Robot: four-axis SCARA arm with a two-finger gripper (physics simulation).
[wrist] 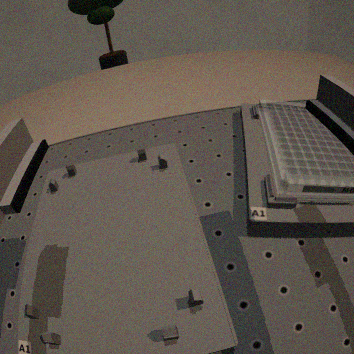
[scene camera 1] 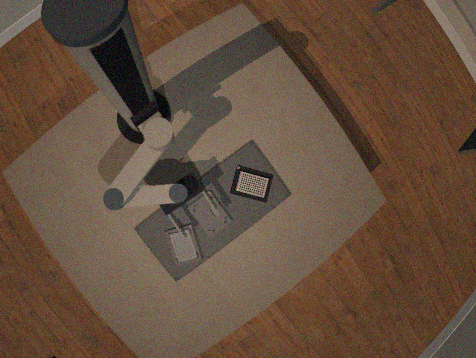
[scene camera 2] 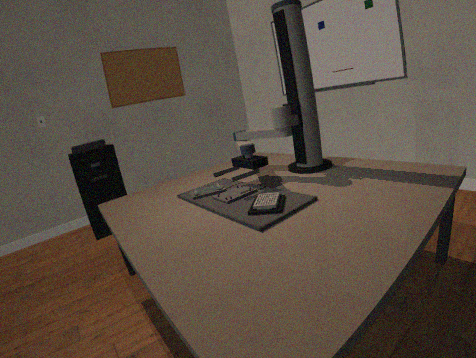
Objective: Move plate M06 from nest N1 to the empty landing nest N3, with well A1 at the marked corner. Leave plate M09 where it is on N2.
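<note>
My gripper (scene camera 1: 194,212) (scene camera 2: 236,174) (wrist: 179,99) is open and empty, with its fingers spread above the board. A clear gridded plate (scene camera 1: 183,246) (scene camera 2: 210,190) (wrist: 315,150) lies in the left nest in scene camera 1; its label is unreadable. That nest's A1 mark shows at its near left corner in the wrist view. The middle nest (scene camera 1: 207,216) (scene camera 2: 232,193) (wrist: 125,225) is empty, with small posts and an A1 mark at near left. A white plate with dark wells (scene camera 1: 252,183) (scene camera 2: 267,201) sits on a black nest (scene camera 1: 233,190). I cannot tell the nest numbers.
A dark grey board (scene camera 1: 175,274) (scene camera 2: 295,204) carries the nests on the tan table (scene camera 1: 300,225) (scene camera 2: 250,280). The arm's column (scene camera 2: 307,90) stands behind the board. The arm reaches over the board's back edge. A dark cabinet (scene camera 2: 100,185) stands beyond the table.
</note>
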